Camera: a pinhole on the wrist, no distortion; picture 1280 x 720 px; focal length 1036.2 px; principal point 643.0 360.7 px. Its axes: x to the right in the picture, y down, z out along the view. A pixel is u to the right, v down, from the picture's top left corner.
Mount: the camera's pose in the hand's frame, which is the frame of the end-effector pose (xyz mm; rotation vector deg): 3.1 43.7 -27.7 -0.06 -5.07 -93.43
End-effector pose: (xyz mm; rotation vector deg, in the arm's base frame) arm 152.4 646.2 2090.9 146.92 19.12 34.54
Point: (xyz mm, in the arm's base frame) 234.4 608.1 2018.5
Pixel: 976.8 670.0
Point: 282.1 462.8 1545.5
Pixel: 973.2 181.5
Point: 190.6 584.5 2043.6
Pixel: 802.9 356.5
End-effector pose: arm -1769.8 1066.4 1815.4 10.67 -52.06 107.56
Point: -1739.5 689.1 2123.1
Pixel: 1023.2 146.3
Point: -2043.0 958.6 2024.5
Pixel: outside the picture
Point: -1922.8 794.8 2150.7
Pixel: 752.6 515.4
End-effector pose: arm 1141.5 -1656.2 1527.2 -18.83 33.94 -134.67
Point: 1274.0 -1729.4 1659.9
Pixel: 650.8 219.4
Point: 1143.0 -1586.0 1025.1
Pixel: behind the camera
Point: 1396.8 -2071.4 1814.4
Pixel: 220.8 611.0
